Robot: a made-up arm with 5 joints.
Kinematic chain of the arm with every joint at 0, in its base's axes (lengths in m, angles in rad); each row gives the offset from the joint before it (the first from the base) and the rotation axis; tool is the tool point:
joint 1: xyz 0 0 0.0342 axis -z
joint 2: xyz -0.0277 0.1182 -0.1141 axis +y
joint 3: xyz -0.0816 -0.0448 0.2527 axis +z
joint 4: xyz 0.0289 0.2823 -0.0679 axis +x
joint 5: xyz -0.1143 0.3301 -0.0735 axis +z
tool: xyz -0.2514 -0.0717 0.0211
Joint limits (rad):
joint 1: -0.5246..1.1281
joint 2: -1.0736..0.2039
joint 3: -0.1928..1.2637
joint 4: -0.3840..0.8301
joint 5: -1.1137..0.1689
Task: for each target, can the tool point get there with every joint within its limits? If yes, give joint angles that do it. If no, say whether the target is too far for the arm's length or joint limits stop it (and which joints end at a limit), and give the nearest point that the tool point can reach.
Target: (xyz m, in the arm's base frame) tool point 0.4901 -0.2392 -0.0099
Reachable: no: joint limits stop it (at a limit: joint 1, joint 2, joint 3, joint 4, joint 5) | nearest point 0.4380 0.4542 -0.3244 | short by 0.763 m
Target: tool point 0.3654 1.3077 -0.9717
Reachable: no: too far | nearest point 0.2106 0.8384 -0.6066 | short by 0.614 m
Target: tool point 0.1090 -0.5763 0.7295
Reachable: no: joint limits stop it (at a limit: joint 1, joint 2, joint 3, joint 4) | nearest point -0.4909 -0.3965 0.4223 | short by 0.698 m
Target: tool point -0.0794 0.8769 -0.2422
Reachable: yes | joints 0.9423 -0.5642 0.5288 0.3316 -0.3911
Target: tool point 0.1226 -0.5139 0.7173
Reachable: no: joint limits stop it (at a limit: joint 1, joint 2, joint 3, joint 4) | nearest point -0.4844 -0.3938 0.4107 | short by 0.691 m
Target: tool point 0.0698 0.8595 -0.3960
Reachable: yes | joints 0.6883 -0.7501 0.2294 -0.1051 -0.7609
